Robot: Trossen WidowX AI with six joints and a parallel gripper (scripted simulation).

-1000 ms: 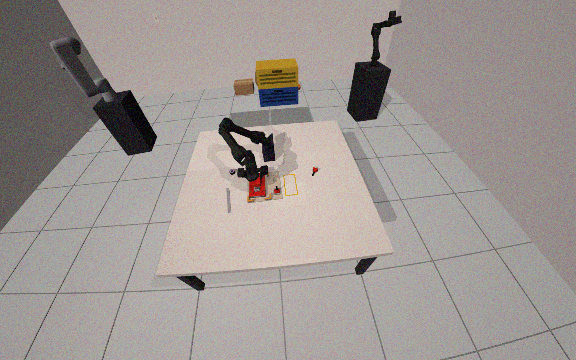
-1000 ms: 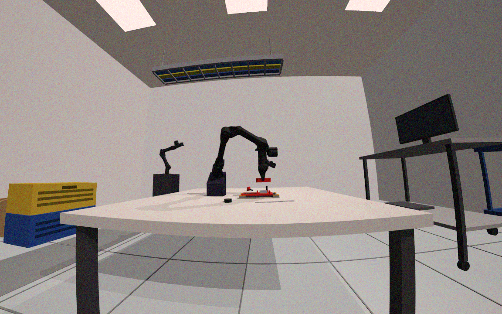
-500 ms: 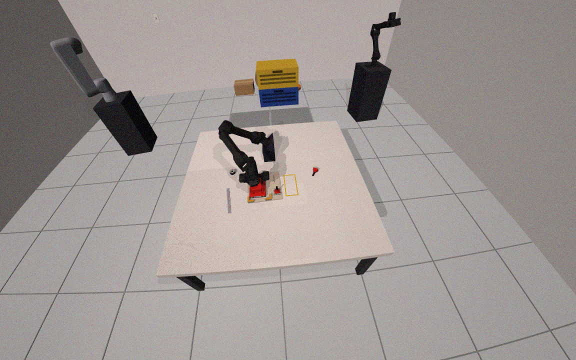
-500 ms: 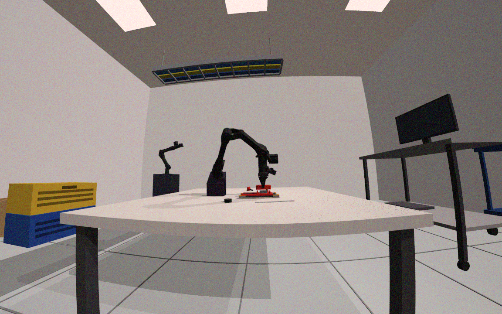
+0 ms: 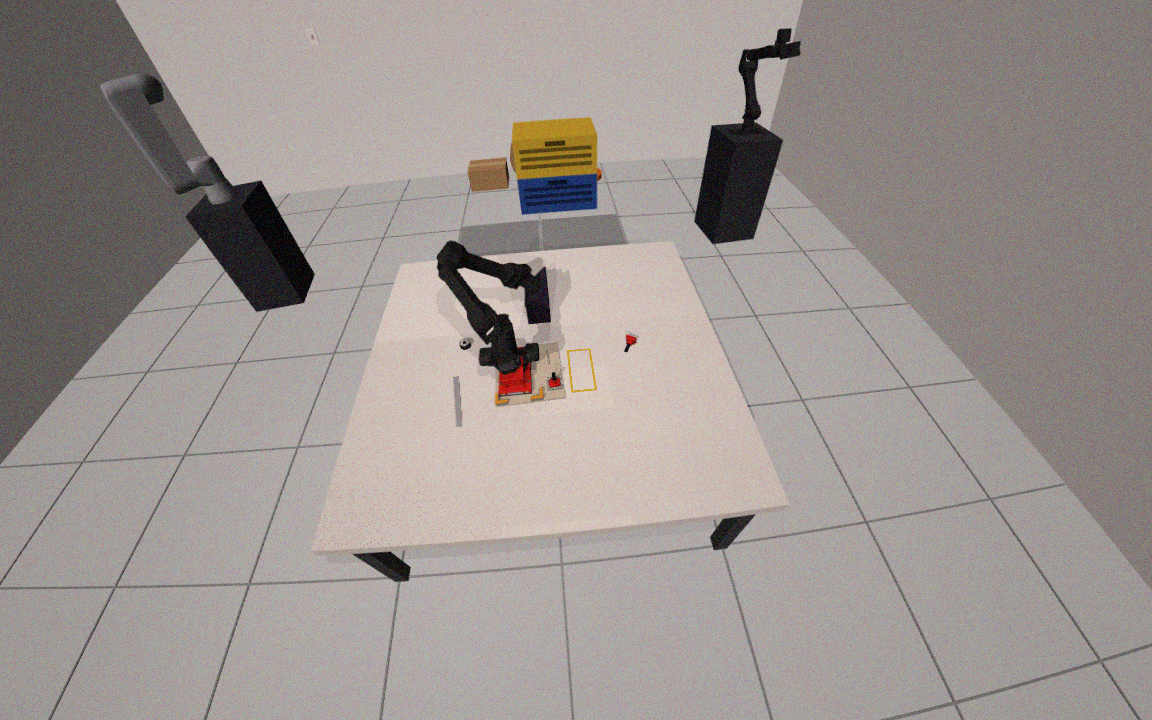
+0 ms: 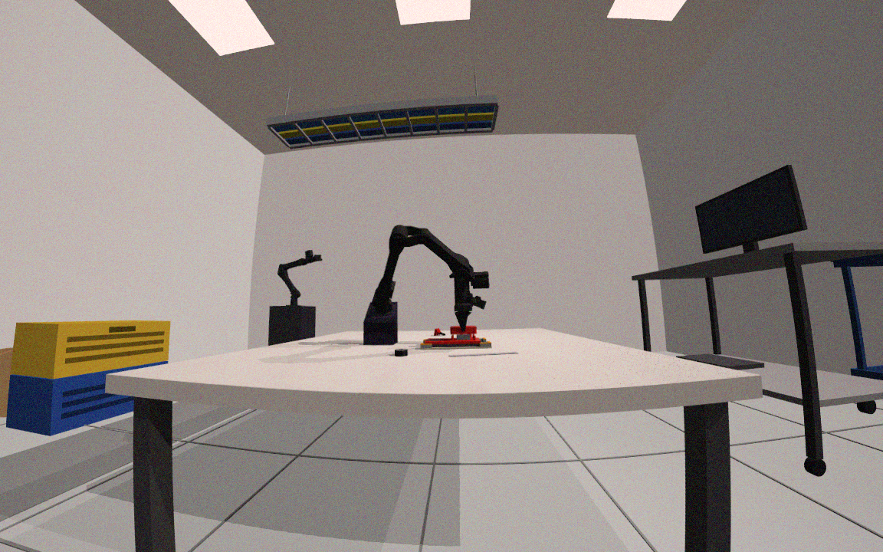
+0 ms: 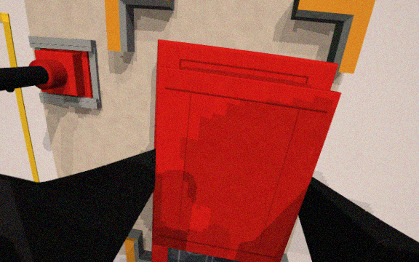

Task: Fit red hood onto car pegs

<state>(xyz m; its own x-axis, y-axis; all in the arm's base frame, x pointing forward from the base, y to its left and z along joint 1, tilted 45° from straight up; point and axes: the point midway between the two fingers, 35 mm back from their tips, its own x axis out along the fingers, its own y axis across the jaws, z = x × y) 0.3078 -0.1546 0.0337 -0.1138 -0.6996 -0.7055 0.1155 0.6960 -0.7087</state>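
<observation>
Now: gripper tip 10 mm to the right of the grey engine block and 30 mm above it. Round my gripper tip: red hood (10 mm above); small black wheel (220 mm behind, 160 mm to the right, 50 mm below).
</observation>
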